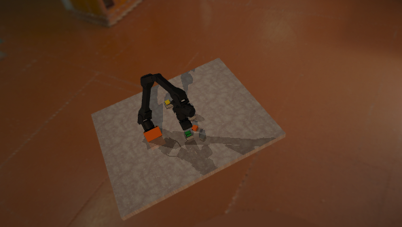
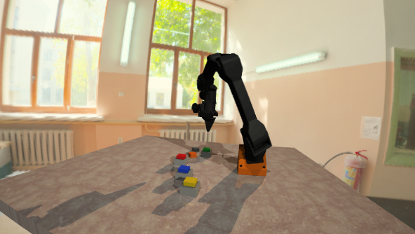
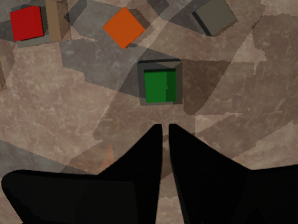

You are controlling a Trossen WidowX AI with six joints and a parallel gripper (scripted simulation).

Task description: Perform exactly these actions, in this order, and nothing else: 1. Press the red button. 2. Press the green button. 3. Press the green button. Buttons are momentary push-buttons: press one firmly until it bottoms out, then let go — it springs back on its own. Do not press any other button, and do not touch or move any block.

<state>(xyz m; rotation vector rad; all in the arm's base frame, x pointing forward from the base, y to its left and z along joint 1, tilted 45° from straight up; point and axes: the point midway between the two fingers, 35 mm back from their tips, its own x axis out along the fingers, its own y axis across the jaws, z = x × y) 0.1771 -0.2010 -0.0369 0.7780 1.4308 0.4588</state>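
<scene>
The green button lies 9 cm below my gripper tip. Also, from my gripper tip: red button 13 cm to the left, 10 cm ahead, 9 cm below; then orange block 11 cm below, 7 cm ahead, 3 cm to the left; then grey block 11 cm below, 7 cm to the right, 7 cm ahead.
</scene>
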